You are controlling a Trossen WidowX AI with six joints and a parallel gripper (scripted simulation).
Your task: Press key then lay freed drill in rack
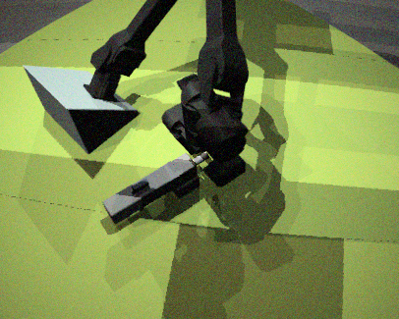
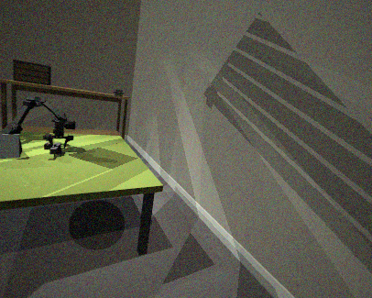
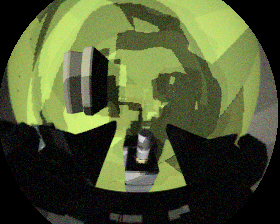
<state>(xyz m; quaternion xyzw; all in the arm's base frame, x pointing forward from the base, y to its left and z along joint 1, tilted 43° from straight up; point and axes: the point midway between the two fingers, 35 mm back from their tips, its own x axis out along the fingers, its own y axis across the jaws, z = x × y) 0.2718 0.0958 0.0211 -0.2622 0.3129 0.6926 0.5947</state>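
My gripper tip is 50 mm to the left of the drill and 30 mm below it. From my gripper tip the other things lie so: rack 70 mm behind, 50 mm to the left; blue key 140 mm to the right, 40 mm above; long grey housing 110 mm to the right, 30 mm above.
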